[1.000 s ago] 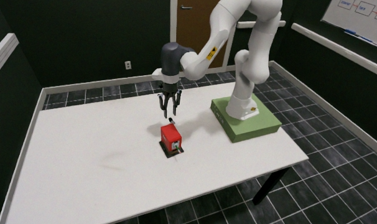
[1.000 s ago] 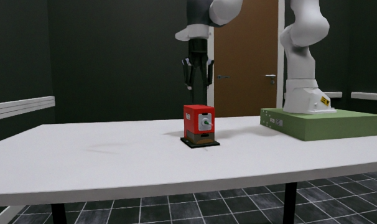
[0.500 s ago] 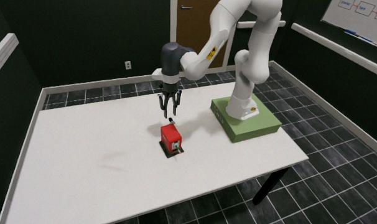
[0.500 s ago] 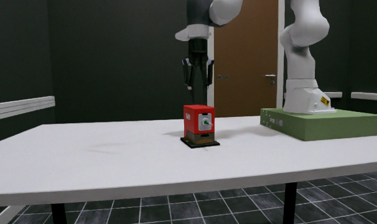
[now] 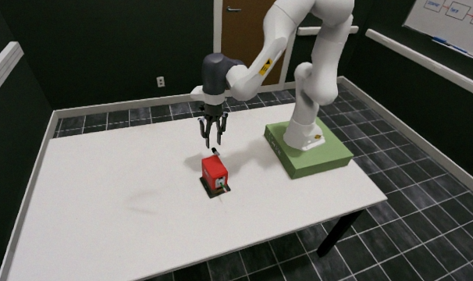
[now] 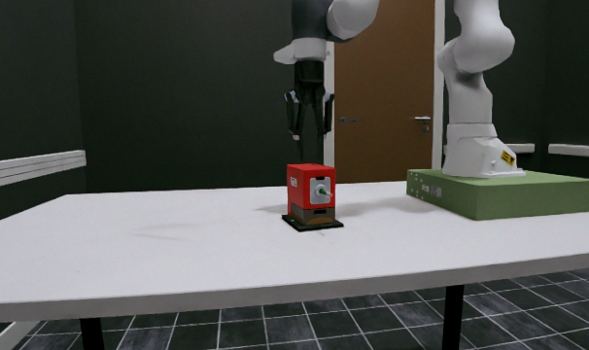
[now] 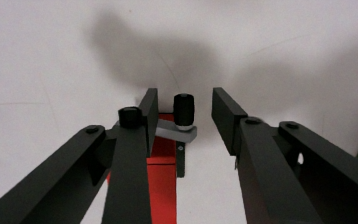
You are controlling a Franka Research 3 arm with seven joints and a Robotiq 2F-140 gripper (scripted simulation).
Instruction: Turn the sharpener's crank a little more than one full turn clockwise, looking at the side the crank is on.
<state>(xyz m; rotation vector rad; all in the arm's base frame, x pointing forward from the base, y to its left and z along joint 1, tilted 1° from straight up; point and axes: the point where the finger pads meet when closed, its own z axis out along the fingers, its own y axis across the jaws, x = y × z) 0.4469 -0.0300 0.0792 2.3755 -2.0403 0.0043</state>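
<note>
Right now my hand is 2 cm to the right of the black knob and 5 cm above it. Round my hand: crank (1 cm ahead, 3 cm to the left, 6 cm below).
</note>
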